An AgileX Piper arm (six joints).
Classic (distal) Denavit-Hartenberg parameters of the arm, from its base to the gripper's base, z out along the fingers. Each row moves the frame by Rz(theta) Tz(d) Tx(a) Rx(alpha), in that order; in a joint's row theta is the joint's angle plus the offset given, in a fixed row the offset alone. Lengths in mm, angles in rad.
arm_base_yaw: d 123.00, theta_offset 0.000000, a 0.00, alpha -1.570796
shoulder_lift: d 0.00, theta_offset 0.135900, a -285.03, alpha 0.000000
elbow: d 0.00, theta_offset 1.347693, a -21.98, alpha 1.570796
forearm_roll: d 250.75, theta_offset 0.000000, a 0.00, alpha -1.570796
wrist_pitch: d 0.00, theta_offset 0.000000, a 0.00, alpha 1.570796
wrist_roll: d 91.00, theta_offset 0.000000, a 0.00, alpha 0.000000
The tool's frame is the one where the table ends.
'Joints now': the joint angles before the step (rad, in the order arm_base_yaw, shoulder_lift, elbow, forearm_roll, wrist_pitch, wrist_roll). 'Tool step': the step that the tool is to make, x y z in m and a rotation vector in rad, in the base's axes. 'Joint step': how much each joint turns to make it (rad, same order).
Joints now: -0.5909, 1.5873, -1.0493, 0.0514, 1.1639, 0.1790
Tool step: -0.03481, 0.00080, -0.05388, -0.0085, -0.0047, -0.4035
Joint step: -0.0785, -0.0095, 0.2537, 0.0168, -0.2689, 0.3031
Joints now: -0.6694, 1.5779, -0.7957, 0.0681, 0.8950, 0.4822
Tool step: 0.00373, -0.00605, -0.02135, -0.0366, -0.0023, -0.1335
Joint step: 0.0001, 0.0634, 0.0271, -0.0306, -0.1212, 0.1495
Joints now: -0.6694, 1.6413, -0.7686, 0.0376, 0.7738, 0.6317
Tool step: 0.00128, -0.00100, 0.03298, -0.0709, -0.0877, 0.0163
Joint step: 0.0001, -0.1023, -0.0343, -0.0010, 0.0243, -0.0149
